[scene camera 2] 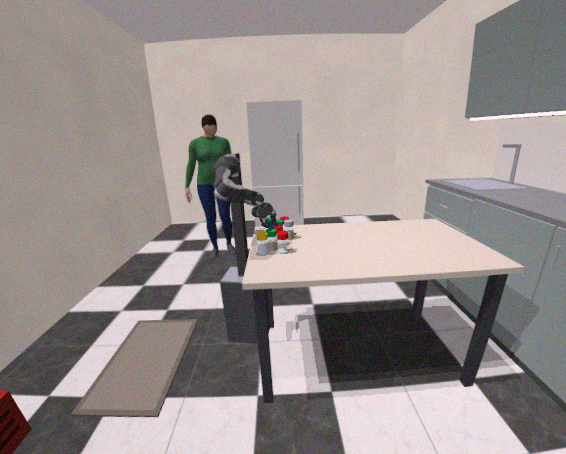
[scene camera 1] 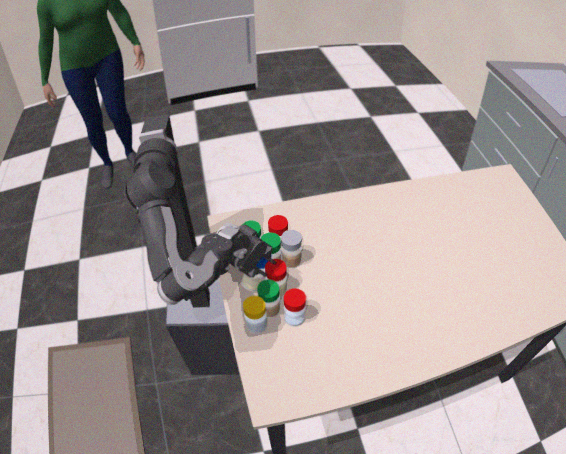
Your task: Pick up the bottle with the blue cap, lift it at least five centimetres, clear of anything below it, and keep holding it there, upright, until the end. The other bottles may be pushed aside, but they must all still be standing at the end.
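The bottle with the blue cap (scene camera 1: 262, 263) (scene camera 2: 270, 224) is partly hidden by my gripper (scene camera 1: 267, 266) (scene camera 2: 271, 222). Its cap shows between the dark fingers and its pale body shows below and left of the cap in scene camera 1; it seems to lean toward the right. My gripper reaches in from the left and looks shut on this bottle. Whether its base touches the table cannot be told. A red-capped bottle (scene camera 1: 276, 270) stands close on its right, a green-capped bottle (scene camera 1: 271, 242) behind, and another green-capped bottle (scene camera 1: 268, 291) (scene camera 2: 271, 233) in front.
Upright nearby are a yellow-capped bottle (scene camera 1: 255, 308) (scene camera 2: 262, 236), a front red-capped bottle (scene camera 1: 294, 300) (scene camera 2: 282, 235), a grey-capped bottle (scene camera 1: 291, 241) (scene camera 2: 288, 223), a rear red-capped bottle (scene camera 1: 278, 223) and a partly hidden green-capped bottle (scene camera 1: 252, 228). The table's (scene camera 1: 400, 280) (scene camera 2: 380, 250) left edge is close.
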